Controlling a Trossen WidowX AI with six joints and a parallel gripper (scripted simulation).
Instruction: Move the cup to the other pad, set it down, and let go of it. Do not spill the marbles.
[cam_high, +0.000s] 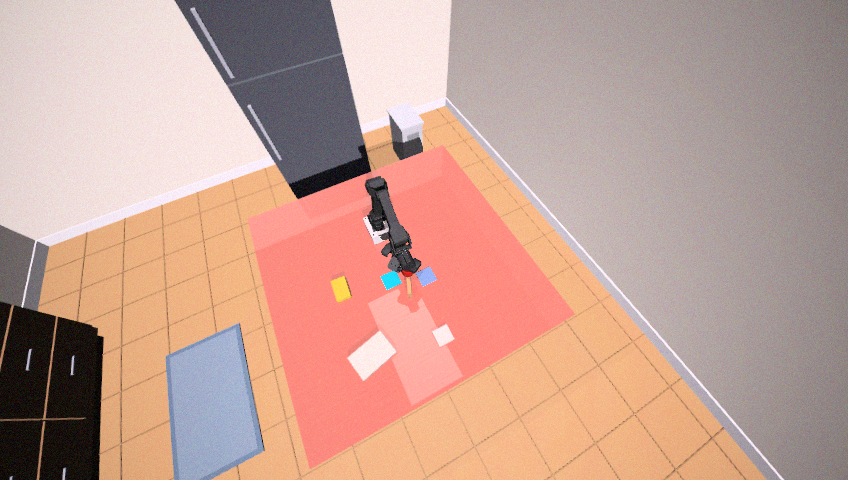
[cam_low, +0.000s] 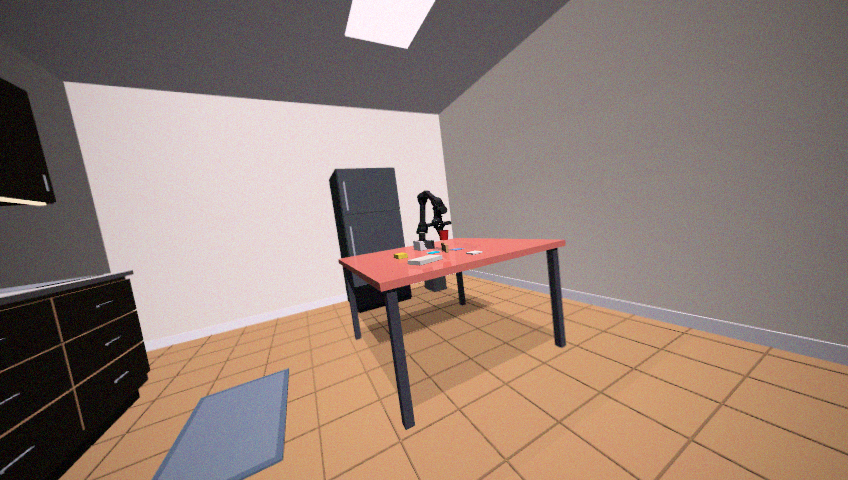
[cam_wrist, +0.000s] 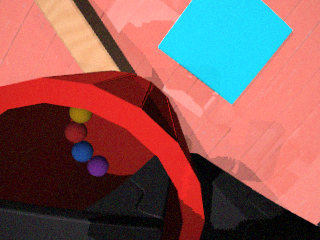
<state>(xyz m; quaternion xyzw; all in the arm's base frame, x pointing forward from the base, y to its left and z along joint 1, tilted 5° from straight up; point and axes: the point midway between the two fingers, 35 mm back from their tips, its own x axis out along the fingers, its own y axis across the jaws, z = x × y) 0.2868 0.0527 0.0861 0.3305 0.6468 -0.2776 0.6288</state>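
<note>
Right now the cyan pad is 13 cm below my gripper tip and 7 cm to the right of it. Round my gripper tip: blue pad: 13 cm below, 11 cm to the left, 4 cm ahead; then cup: 2 cm to the left, 2 cm ahead; then tall tan block: 10 cm below, 2 cm to the left, 2 cm ahead.
</note>
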